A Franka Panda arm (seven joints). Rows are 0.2 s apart.
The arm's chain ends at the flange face. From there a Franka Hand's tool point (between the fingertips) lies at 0.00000 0.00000 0.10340 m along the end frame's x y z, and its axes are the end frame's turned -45 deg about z.
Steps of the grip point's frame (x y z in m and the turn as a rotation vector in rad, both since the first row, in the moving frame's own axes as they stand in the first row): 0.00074 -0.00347 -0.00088 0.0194 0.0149 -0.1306; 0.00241 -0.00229 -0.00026 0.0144 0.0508 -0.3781; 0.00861 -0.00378 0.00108 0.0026 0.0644 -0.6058
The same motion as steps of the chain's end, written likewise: -0.00144 -0.00050 -0.00085 0.0243 -0.0032 -0.1306; -0.00162 0.00183 -0.00012 0.0461 0.0257 -0.3781; 0.00061 -0.00283 0.00129 0.0474 0.0437 -0.6058
